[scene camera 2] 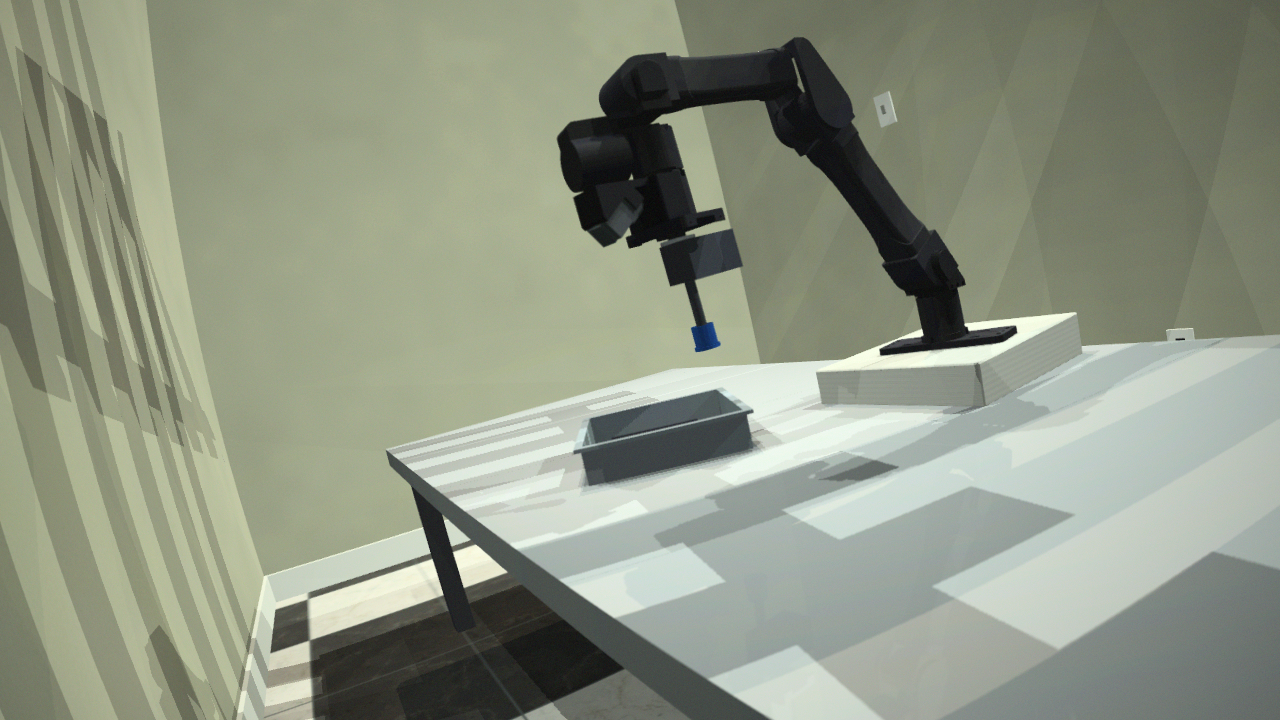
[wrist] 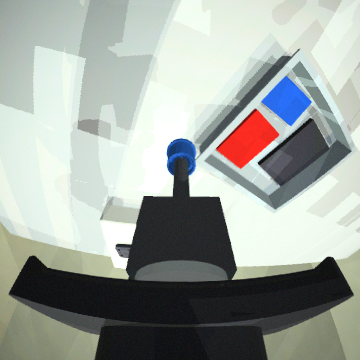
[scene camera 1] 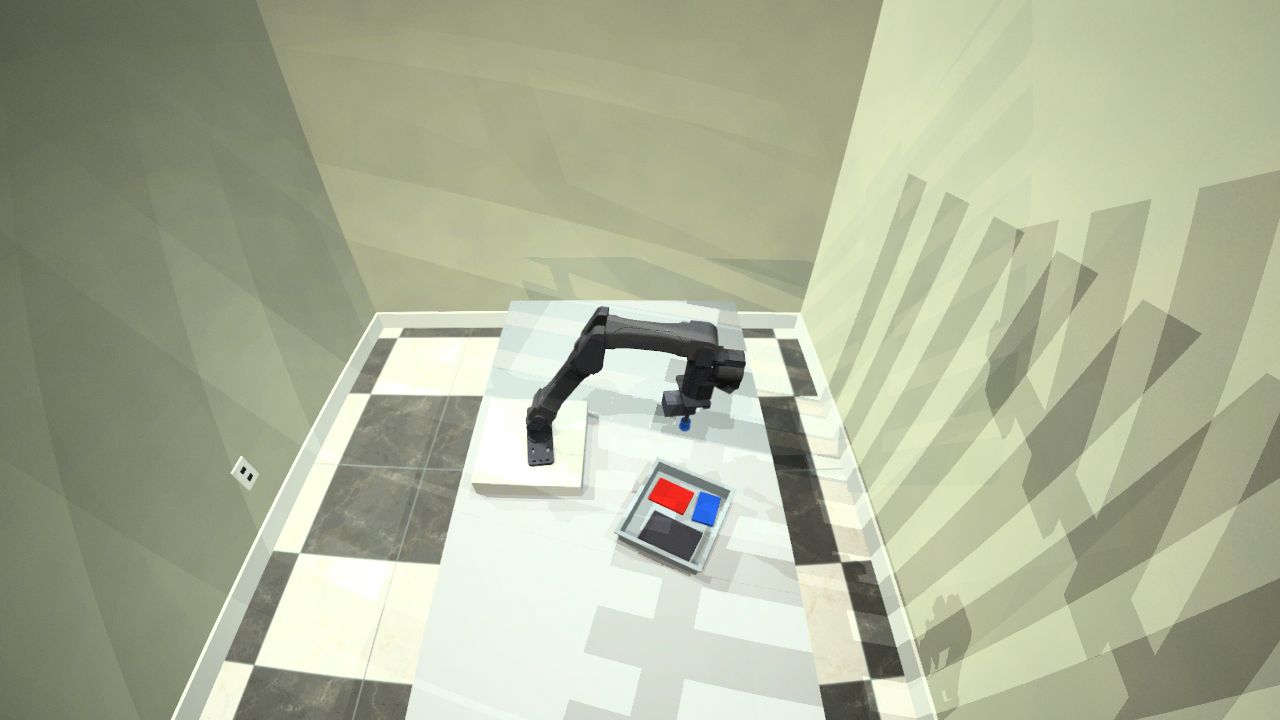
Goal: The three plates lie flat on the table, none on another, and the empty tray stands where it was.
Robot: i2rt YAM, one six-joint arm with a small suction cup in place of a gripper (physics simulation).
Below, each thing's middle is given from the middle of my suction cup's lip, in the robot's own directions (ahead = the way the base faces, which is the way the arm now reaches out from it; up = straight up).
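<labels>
Looking at the red plate (scene camera 1: 669,495), I find it 14 cm below my suction cup, 12 cm to the right of it and 5 cm behind it. The blue plate (wrist: 285,99) is 14 cm below my suction cup, 18 cm to the right of it and 3 cm ahead of it. I see the grey tray (scene camera 2: 722,428) 12 cm below my suction cup, 19 cm to the right of it and 5 cm behind it, whereas the black plate (scene camera 1: 661,531) is 14 cm below my suction cup, 24 cm to the right of it and 8 cm behind it.
</labels>
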